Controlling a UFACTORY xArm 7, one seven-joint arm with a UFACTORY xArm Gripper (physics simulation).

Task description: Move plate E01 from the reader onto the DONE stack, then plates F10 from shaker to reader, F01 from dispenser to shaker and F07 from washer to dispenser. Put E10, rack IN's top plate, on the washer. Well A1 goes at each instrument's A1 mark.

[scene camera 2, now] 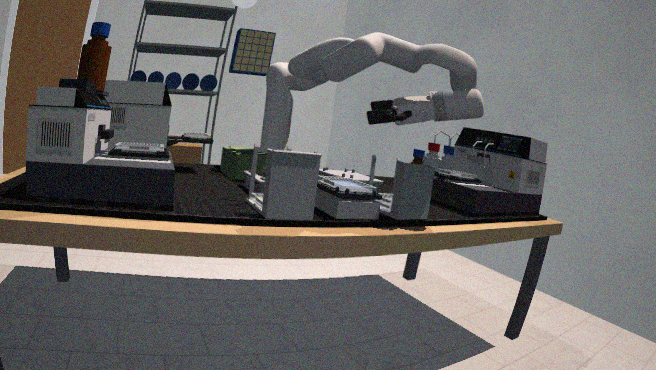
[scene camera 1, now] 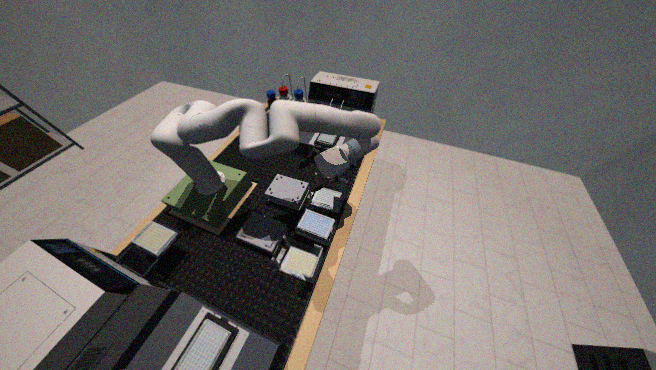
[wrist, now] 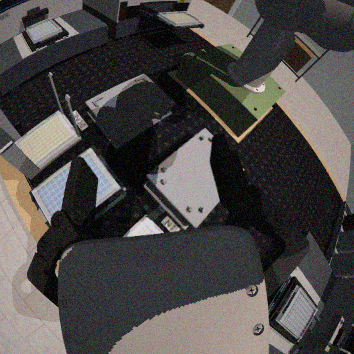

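Pixels of known places: gripper, fingertip midpoint: (scene camera 2: pixel 369 112) (scene camera 1: pixel 305 178) (wrist: pixel 147 156); arm's base at its link origin: (scene camera 1: pixel 211 183) (wrist: pixel 245 77).
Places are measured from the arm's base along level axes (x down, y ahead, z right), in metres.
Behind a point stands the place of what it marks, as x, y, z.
My gripper (scene camera 1: pixel 325 171) (scene camera 2: pixel 376 111) {-0.153, 0.456, -0.044} (wrist: pixel 147 156) {-0.153, 0.456, -0.044} is open and empty, high above the middle of the bench. A pale yellow plate (scene camera 1: pixel 155 237) {-0.044, 0.006, 0.284} (scene camera 2: pixel 197 136) {-0.038, 0.058, 0.292} (wrist: pixel 180 19) {-0.042, 0.017, 0.266} sits on the reader's extended tray. Another yellow plate (scene camera 1: pixel 300 262) {0.056, 0.504, 0.185} (wrist: pixel 47 140) {0.059, 0.500, 0.174} tops the DONE rack. A blue plate (scene camera 1: pixel 316 223) {0.010, 0.517, 0.038} (scene camera 2: pixel 347 186) {0.009, 0.574, 0.070} (wrist: pixel 77 182) sits on the shaker. A white plate (scene camera 1: pixel 326 198) {0.045, 0.513, -0.107} (wrist: pixel 146 228) {0.052, 0.467, -0.090} lies in rack IN, partly hidden in the wrist view. Plates also sit on the dispenser (scene camera 1: pixel 205 342) {-0.023, 0.354, 0.473} (wrist: pixel 45 31) {-0.027, 0.362, 0.456} and the washer (scene camera 1: pixel 327 139) {-0.024, 0.419, -0.417} (wrist: pixel 295 307) {-0.023, 0.408, -0.428}. Plate codes and A1 marks are unreadable.
A grey studded platform (scene camera 1: pixel 287 190) {0.017, 0.338, -0.077} (wrist: pixel 187 177) {0.017, 0.359, -0.078} stands beside rack IN. Another low platform (scene camera 1: pixel 261 231) {0.036, 0.314, 0.126} (wrist: pixel 132 107) {0.036, 0.323, 0.104} stands beside the DONE rack, in shadow. Capped bottles (scene camera 1: pixel 283 91) {-0.101, 0.059, -0.671} stand by the washer. The arm's base is on a green block (scene camera 1: pixel 232 175) {-0.002, 0.067, -0.066} (wrist: pixel 272 95) {-0.002, -0.036, -0.093}.
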